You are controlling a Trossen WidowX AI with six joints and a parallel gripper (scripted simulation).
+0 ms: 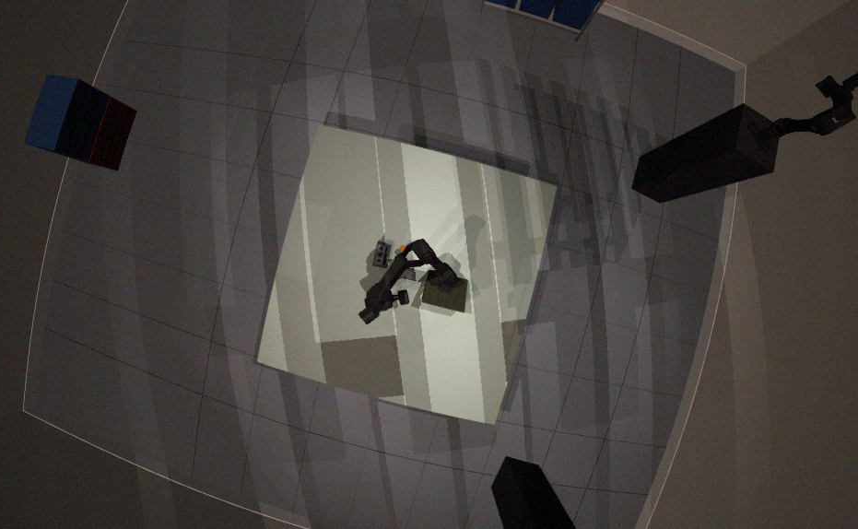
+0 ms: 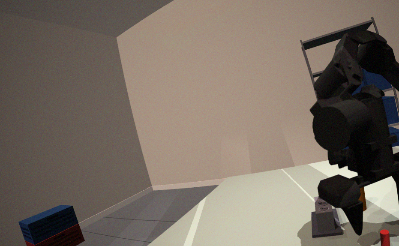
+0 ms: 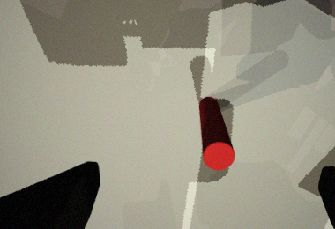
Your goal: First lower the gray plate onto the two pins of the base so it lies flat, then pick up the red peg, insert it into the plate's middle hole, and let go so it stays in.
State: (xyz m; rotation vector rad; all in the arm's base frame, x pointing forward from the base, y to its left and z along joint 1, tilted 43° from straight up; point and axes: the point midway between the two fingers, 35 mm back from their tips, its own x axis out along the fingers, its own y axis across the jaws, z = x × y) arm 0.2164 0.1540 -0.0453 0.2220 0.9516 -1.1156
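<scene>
The red peg is 6 cm below my gripper tip. Also, from my gripper tip: gray plate (17 cm to the right, 12 cm ahead, 5 cm below); then orange cylinder (24 cm to the right, 6 cm below, 3 cm ahead); then dark base (17 cm to the right, 12 cm ahead, 9 cm below).
</scene>
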